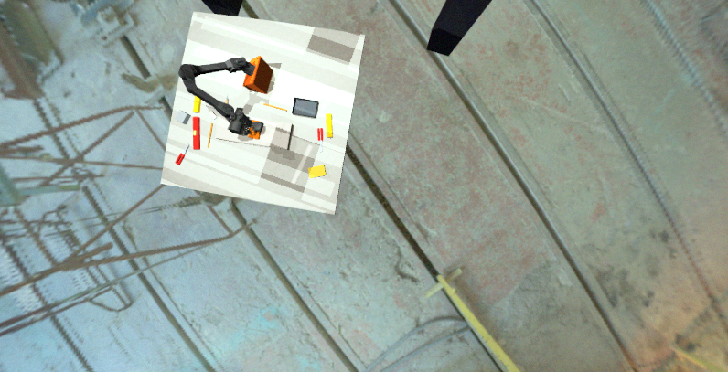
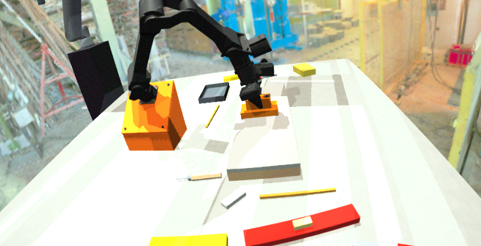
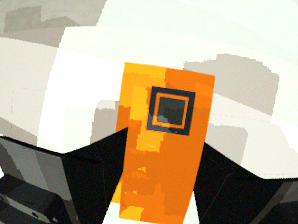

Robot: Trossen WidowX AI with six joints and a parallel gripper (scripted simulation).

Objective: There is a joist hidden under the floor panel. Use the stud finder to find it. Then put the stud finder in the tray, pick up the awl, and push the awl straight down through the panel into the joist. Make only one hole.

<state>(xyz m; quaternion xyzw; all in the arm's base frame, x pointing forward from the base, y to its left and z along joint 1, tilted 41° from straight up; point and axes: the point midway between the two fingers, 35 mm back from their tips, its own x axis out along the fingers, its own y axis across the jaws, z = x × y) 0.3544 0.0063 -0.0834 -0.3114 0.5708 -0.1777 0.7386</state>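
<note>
Right now the dark tray is 250 mm behind my gripper tip, 280 mm to the left of it and 50 mm below it. Also, from my gripper tip: white block 30 mm behind, 360 mm to the right, 60 mm below; then awl 160 mm behind, 290 mm to the right, 60 mm below; then stud finder 10 mm ahead, 20 mm above.
</note>
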